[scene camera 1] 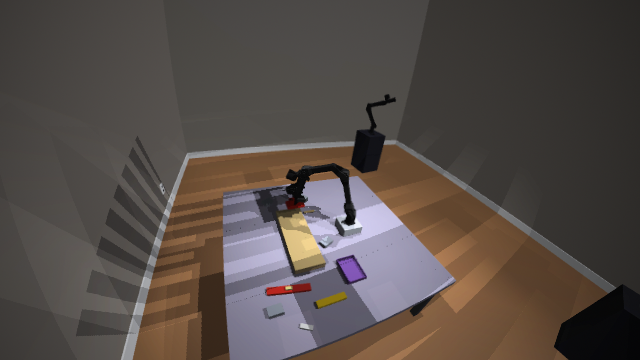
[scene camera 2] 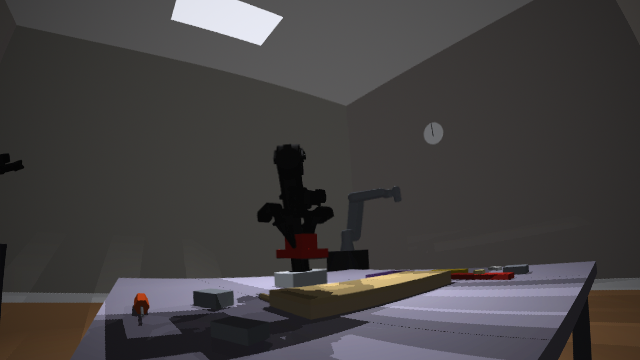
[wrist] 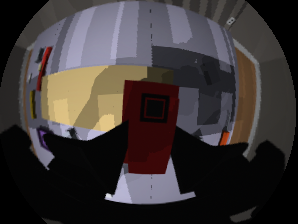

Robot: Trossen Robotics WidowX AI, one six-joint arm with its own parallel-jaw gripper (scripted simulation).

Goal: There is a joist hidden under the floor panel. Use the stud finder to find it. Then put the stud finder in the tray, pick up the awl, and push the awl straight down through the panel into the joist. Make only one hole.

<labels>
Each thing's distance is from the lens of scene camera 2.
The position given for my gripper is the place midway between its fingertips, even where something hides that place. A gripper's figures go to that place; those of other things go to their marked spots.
my gripper (scene camera 2: 302, 248): 69 cm
red stud finder (scene camera 2: 306, 248): 66 cm
</labels>
